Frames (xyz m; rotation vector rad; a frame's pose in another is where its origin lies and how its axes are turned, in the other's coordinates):
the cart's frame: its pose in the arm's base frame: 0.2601 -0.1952 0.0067 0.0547 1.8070 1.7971
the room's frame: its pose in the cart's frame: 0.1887 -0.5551 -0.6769 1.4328 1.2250 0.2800
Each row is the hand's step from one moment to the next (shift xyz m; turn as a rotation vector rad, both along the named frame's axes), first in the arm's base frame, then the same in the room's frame.
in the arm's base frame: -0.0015 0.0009 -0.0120 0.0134 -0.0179 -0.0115
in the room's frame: -0.0053 0.0001 0.0109 -0.0142 -0.0206 0.0026
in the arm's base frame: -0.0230 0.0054 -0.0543 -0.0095 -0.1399 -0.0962
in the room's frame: -0.0106 0.0040 0.0581 -0.0198 -0.1448 0.0870
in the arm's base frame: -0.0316 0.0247 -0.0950 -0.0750 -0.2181 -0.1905
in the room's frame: -0.0283 0.0208 0.0969 -0.0024 -0.2205 0.2021
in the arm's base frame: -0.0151 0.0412 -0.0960 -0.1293 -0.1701 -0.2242
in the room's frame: -0.0453 0.0346 0.0888 0.0168 -0.1682 0.2595
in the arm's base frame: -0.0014 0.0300 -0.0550 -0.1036 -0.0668 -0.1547
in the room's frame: -0.0331 0.0251 0.0470 0.0151 -0.0642 0.1865
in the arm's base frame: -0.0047 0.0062 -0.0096 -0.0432 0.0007 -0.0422
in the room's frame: -0.0022 0.0060 0.0106 0.0134 0.0033 0.0588
